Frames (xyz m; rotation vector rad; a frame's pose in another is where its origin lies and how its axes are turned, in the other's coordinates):
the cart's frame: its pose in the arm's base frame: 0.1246 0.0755 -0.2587 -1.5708 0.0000 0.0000
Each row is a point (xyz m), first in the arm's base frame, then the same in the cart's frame.
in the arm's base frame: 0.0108 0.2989 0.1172
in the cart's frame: -0.1138 -0.3759 0.2234
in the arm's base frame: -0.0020 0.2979 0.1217
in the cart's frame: -0.1266 -0.3804 0.2224
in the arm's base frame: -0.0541 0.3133 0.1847
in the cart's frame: -0.1787 -0.4434 0.2378
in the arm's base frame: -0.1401 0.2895 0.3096
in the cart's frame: -0.2647 -0.5683 0.2140
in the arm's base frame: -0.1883 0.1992 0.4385
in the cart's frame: -0.3129 -0.6972 0.1237
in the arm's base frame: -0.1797 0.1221 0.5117
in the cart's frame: -0.3043 -0.7704 0.0466
